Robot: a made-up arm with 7 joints.
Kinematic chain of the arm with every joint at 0, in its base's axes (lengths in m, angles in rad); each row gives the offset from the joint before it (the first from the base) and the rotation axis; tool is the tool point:
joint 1: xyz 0 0 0.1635 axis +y
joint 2: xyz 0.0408 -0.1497 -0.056 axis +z
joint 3: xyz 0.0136 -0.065 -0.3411 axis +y
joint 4: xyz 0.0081 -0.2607 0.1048 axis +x
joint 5: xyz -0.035 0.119 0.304 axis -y
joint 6: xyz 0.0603 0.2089 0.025 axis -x
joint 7: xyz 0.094 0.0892 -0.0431 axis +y
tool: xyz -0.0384 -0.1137 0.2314
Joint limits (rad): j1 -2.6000..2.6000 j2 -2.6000..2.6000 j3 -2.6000..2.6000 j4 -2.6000..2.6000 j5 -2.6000..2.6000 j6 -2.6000..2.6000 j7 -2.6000..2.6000
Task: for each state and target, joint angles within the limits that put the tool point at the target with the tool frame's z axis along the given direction. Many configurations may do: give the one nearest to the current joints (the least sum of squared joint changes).
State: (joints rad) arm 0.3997 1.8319 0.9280 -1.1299 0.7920 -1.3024 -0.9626
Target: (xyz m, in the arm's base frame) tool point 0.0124 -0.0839 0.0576 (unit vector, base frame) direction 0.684 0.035 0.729
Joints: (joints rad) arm -0.2480 2.0313 0.4179 -0.5854 0.8220 -1.2259 -0.4757
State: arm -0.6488 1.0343 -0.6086 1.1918 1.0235 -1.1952 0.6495
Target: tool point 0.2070 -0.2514 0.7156 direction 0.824 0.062 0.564
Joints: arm -0.9426 1.3370 -0.1737 0.7426 0.8199 -1.4975 0.3993
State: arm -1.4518 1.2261 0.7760 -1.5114 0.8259 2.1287 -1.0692
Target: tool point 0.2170 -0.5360 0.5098 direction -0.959 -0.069 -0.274
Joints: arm -2.1907 1.2956 1.2007 -2.2510 0.5704 2.2390 -1.6574
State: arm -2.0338 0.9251 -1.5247 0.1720 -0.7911 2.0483 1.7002
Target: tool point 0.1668 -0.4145 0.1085 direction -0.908 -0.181 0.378
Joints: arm -1.7610 0.7136 -1.8036 0.0204 -0.7867 1.9333 2.1372
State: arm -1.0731 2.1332 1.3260 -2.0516 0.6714 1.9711 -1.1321
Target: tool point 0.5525 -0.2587 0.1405 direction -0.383 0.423 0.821
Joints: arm -0.6813 2.1603 1.2191 -2.3074 0.7601 1.9183 -1.6809
